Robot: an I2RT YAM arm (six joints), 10 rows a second.
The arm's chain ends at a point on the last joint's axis. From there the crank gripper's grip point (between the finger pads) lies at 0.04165 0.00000 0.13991 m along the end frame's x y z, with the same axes.
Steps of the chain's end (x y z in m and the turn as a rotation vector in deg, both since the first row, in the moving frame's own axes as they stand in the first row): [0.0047, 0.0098, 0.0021, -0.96, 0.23, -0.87]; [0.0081, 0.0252, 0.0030, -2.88, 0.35, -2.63]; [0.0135, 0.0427, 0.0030, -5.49, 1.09, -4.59]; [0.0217, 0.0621, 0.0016, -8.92, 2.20, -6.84]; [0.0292, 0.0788, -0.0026, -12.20, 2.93, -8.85]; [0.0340, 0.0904, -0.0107, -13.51, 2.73, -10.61]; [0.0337, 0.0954, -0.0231, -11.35, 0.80, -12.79]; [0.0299, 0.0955, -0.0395, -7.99, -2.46, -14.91]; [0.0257, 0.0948, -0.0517, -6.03, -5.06, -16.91]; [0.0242, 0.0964, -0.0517, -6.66, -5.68, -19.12]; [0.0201, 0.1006, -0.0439, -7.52, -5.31, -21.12]
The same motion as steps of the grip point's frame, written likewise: [0.0053, 0.0115, 0.0019, -0.96, 0.23, -0.87]; [0.0091, 0.0303, 0.0026, -2.88, 0.35, -2.63]; [0.0165, 0.0526, 0.0017, -5.49, 1.09, -4.59]; [0.0280, 0.0784, -0.0014, -8.92, 2.20, -6.84]; [0.0380, 0.1011, -0.0074, -12.20, 2.93, -8.85]; [0.0428, 0.1144, -0.0158, -13.51, 2.73, -10.61]; [0.0377, 0.1133, -0.0255, -11.35, 0.80, -12.79]; [0.0251, 0.1049, -0.0385, -7.99, -2.46, -14.91]; [0.0138, 0.0992, -0.0488, -6.03, -5.06, -16.91]; [0.0108, 0.1012, -0.0485, -6.66, -5.68, -19.12]; [0.0079, 0.1061, -0.0409, -7.52, -5.31, -21.12]
